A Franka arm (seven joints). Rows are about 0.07 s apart.
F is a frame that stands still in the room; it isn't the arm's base.
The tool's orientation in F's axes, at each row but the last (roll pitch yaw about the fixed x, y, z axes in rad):
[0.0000, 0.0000, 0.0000]
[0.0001, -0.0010, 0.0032]
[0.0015, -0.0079, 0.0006]
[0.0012, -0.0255, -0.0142]
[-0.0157, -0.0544, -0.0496]
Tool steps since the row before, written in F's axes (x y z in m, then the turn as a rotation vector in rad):
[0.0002, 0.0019, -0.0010, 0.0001, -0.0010, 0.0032]
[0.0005, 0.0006, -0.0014, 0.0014, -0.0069, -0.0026]
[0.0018, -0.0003, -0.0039, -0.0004, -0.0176, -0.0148]
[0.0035, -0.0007, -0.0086, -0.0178, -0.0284, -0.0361]
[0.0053, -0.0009, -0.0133, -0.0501, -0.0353, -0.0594]
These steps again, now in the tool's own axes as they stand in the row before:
[0.0002, 0.0019, -0.0010, 0.0001, -0.0010, 0.0032]
[0.0005, 0.0006, -0.0014, 0.0014, -0.0069, -0.0026]
[0.0018, -0.0003, -0.0039, -0.0005, -0.0176, -0.0148]
[0.0033, -0.0007, -0.0087, -0.0183, -0.0287, -0.0356]
[0.0046, -0.0004, -0.0136, -0.0514, -0.0368, -0.0573]

